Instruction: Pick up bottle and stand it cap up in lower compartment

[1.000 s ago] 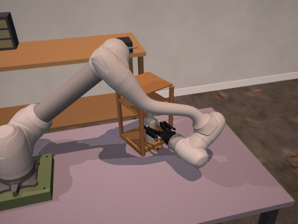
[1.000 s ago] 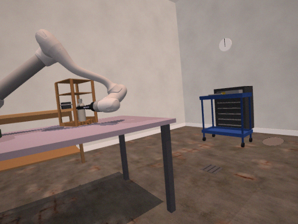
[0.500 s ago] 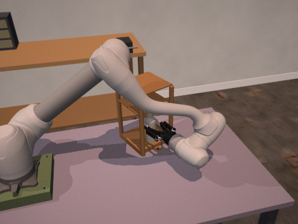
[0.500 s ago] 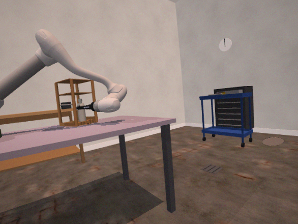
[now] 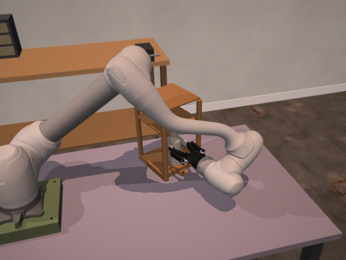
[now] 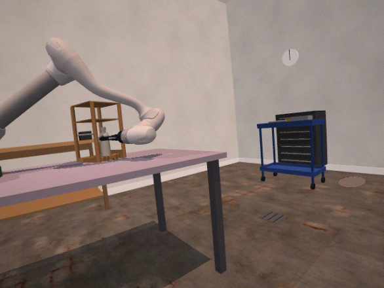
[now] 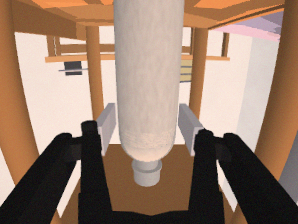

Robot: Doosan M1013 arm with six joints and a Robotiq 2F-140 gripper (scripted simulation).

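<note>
The bottle is 10 mm to the left of my hand and 10 mm above it. From my hand the other things lie so: wooden shelving unit: 60 mm to the left, 50 mm above, 20 mm behind.
</note>
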